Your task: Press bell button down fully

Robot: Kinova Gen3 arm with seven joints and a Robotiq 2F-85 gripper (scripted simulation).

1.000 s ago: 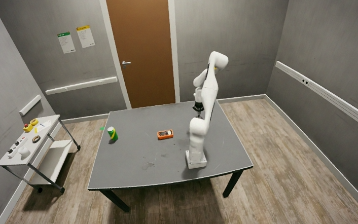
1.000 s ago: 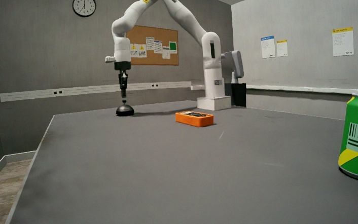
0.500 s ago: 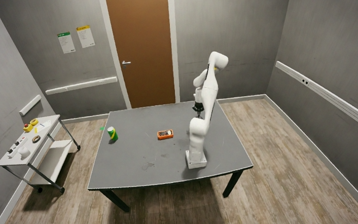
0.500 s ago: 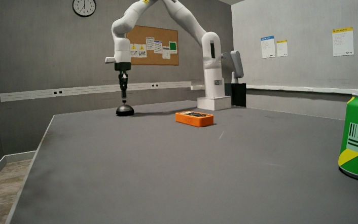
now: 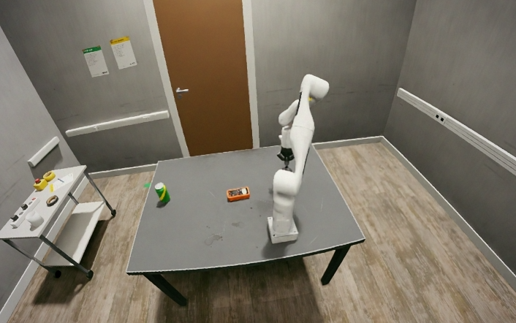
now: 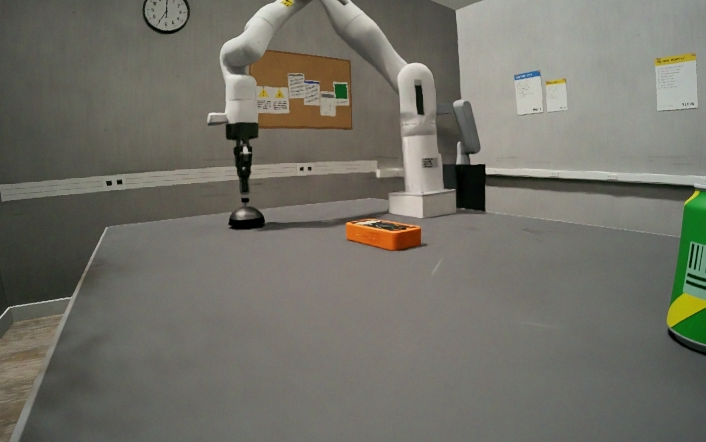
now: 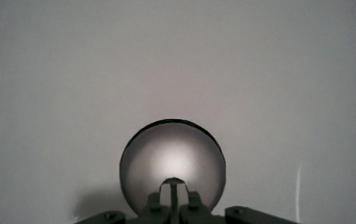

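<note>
My gripper is now 4 cm above the round button. Also, from my hand: bell: 5 cm below.
</note>
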